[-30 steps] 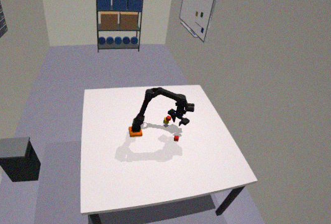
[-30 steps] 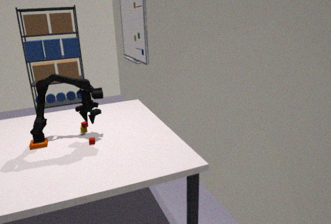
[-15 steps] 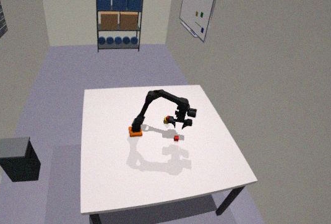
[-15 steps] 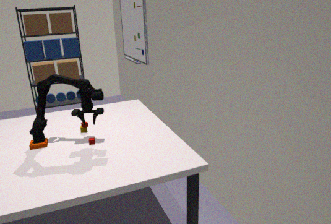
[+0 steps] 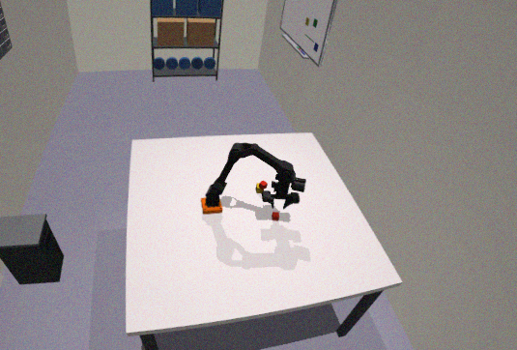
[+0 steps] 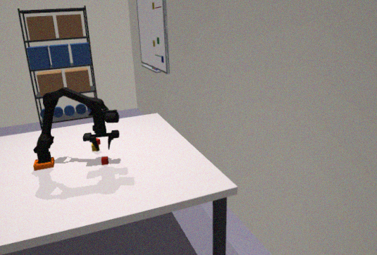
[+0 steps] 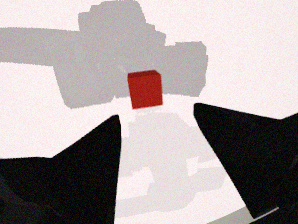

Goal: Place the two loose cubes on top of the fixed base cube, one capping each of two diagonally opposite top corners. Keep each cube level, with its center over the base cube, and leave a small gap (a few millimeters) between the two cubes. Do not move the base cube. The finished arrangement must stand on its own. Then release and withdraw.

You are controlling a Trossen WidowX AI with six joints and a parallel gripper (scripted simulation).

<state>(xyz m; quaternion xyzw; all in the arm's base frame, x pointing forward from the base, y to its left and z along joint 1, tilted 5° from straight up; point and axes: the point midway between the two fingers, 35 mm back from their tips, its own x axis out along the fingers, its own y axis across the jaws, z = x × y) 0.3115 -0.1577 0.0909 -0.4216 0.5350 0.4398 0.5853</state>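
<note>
Now: the red cube 21 cm to the left of my gripper tip, 2 cm below it and 1 cm behind it. Also, from my gripper tip: yellow base cube 22 cm to the left, 6 cm below, 2 cm behind.
</note>
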